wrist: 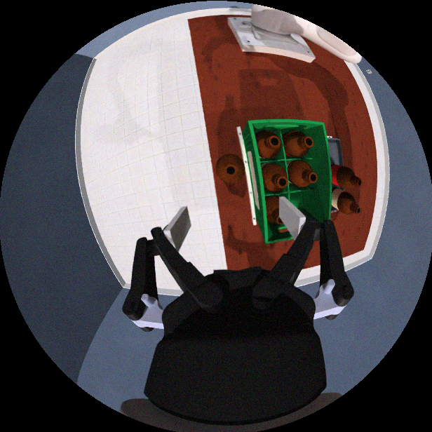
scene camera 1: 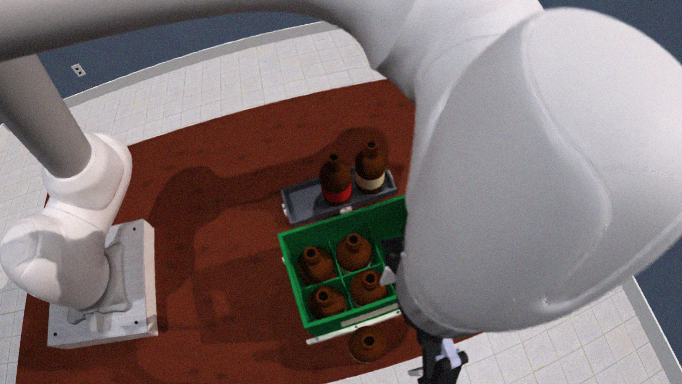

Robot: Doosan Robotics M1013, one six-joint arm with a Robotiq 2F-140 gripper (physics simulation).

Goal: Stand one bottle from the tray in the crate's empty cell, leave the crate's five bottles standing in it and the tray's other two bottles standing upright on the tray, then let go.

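Places are measured from the arm's base along level axes (x ahead, y left, z up), in centimetres.
Pixels of known places: gripper, fingertip midpoint: (scene camera 1: pixel 404 325); arm's base at its link origin: (scene camera 1: pixel 97 283).
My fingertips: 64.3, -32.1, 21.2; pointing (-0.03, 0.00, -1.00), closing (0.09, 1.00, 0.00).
Note:
Ahead of a thing's pixels: the offset from my fingertips to its top centre, as dx, dy, dz. "pt": to the spot under its first point. Level surfaces: height alone.
The green crate @(pt -11.9, +6.0, -14.7) (scene camera 1: pixel 319 328) (wrist: pixel 322 165) holds five upright brown bottles, including one @(-0.4, +19.2, -11.3) (scene camera 1: pixel 353 254) (wrist: pixel 299 145) at the back; the fifth (wrist: pixel 273 210) is partly behind a finger in the wrist view. The cell at its back right is empty. A red-label bottle @(+2.3, +38.5, -11.6) (scene camera 1: pixel 336 177) (wrist: pixel 347 177) and a cream-label bottle @(+11.2, +38.9, -11.6) (scene camera 1: pixel 370 165) (wrist: pixel 346 202) stand upright on the grey tray @(pt -6.2, +39.1, -27.1) (scene camera 1: pixel 304 202) (wrist: pixel 336 146). Another brown bottle @(-4.5, +0.5, -12.1) (scene camera 1: pixel 367 346) (wrist: pixel 230 162) stands upright outside the crate's front wall. My gripper (scene camera 1: pixel 401 324) (wrist: pixel 233 210) is open and empty, above the crate's front right area.
A white bar @(pt -11.9, +5.3, -24.6) (scene camera 1: pixel 325 337) (wrist: pixel 244 160) runs along the crate's front side. The brown table's @(dz -27.6) (scene camera 1: pixel 240 305) (wrist: pixel 220 75) front edge is close beyond the lone bottle. The arm's base plate (scene camera 1: pixel 140 280) (wrist: pixel 275 47) is at the left. The arm hides the crate's right end in the scene view.

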